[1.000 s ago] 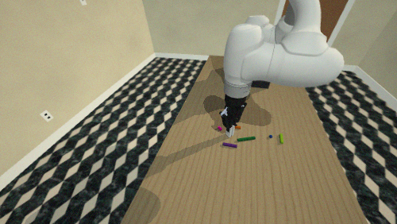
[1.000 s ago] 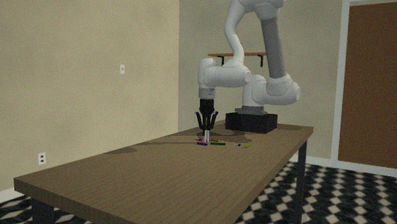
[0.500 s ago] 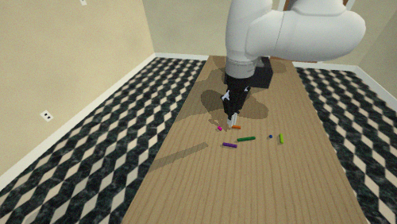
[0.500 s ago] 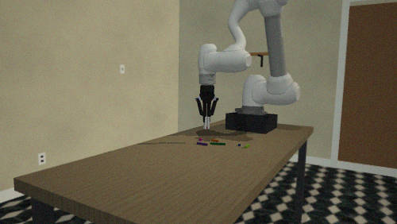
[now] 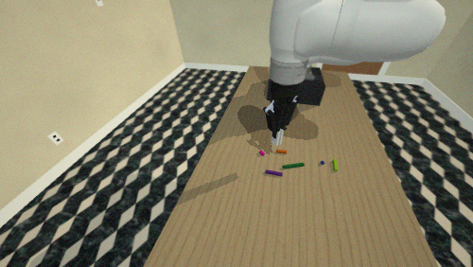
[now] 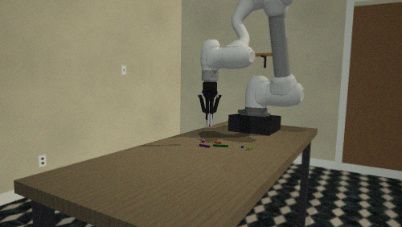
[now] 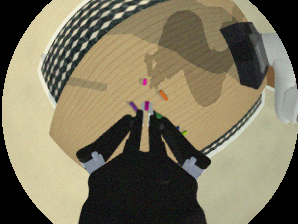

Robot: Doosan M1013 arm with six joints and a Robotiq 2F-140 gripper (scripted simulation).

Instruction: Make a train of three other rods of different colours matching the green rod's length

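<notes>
Now: the tiny blue piece 180 mm to the left of my hand, 130 mm below it and 10 mm behind it. Also, from my hand: purple rod 130 mm below, 60 mm ahead; orange rod 130 mm below, 50 mm behind, 30 mm to the left; green rod 130 mm below, 70 mm to the left, 20 mm ahead.
</notes>
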